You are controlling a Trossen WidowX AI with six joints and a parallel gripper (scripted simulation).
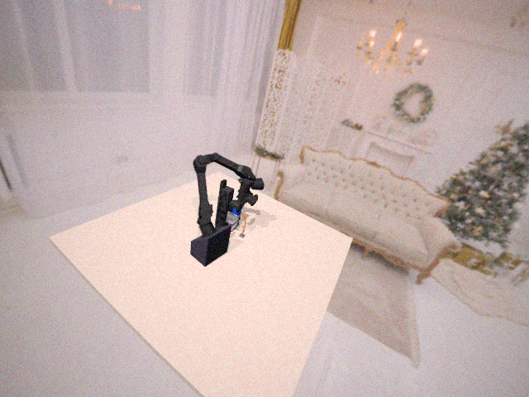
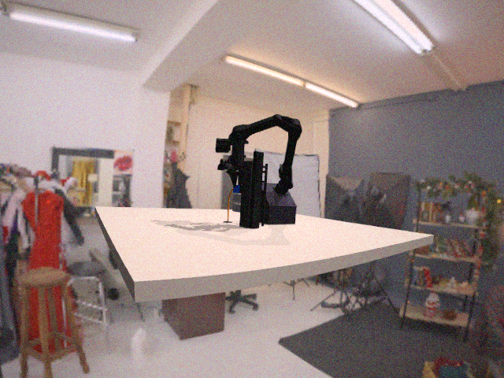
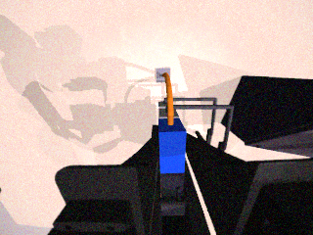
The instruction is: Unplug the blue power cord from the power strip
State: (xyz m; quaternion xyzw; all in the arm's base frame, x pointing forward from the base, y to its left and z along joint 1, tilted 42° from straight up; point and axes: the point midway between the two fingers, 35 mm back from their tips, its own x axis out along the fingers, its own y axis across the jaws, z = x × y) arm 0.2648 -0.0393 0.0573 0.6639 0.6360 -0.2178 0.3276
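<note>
Now: gripper tip 30 mm to the right of the blue plug and 10 mm past it. Round my gripper tip: black stand (130 mm to the left, 20 mm behind, 10 mm below).
</note>
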